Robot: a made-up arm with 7 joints.
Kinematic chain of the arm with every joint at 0, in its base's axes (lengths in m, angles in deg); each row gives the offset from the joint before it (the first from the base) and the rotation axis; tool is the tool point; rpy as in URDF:
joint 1: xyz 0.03 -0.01 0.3 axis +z
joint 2: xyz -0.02 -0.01 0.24 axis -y
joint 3: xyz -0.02 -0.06 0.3 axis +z
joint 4: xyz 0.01 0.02 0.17 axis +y
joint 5: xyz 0.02 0 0.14 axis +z
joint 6: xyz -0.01 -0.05 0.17 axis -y
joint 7: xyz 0 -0.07 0.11 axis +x
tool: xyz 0.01 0 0.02 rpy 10.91 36.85 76.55
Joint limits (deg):
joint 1: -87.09..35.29
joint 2: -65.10..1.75
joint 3: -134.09..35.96
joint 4: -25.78..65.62
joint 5: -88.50..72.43
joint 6: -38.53..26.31
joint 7: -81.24..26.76
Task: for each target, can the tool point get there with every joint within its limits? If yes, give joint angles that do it. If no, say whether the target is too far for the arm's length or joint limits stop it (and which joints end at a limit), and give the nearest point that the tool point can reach.
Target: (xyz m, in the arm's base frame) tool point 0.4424 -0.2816 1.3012
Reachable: yes | joints -10.83 -31.75 -64.23 23.84 -57.78 3.64 -43.34
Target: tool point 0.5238 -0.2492 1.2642
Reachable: yes | joints -9.66 -42.60 21.04 -2.33 -37.55 17.17 6.06
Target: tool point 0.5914 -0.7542 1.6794
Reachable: no: too far | nearest point 0.3805 -0.4746 1.2606 | short by 0.546 m
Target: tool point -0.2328 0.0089 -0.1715
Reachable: no: joint limits stop it (at a limit: joint 1, joint 2, joint 4, joint 6, joint 7) | nearest point -0.1348 -0.6088 0.3700 | short by 0.827 m
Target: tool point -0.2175 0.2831 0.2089
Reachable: no: joint limits stop it (at a limit: joint 1, joint 2, joint 3, joint 4, joint 6, joint 7) | nearest point 0.3442 0.4990 0.4614 | short by 0.653 m
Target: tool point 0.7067 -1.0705 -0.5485
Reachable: no: too far | nearest point 0.3857 -0.5675 0.3613 | short by 1.088 m
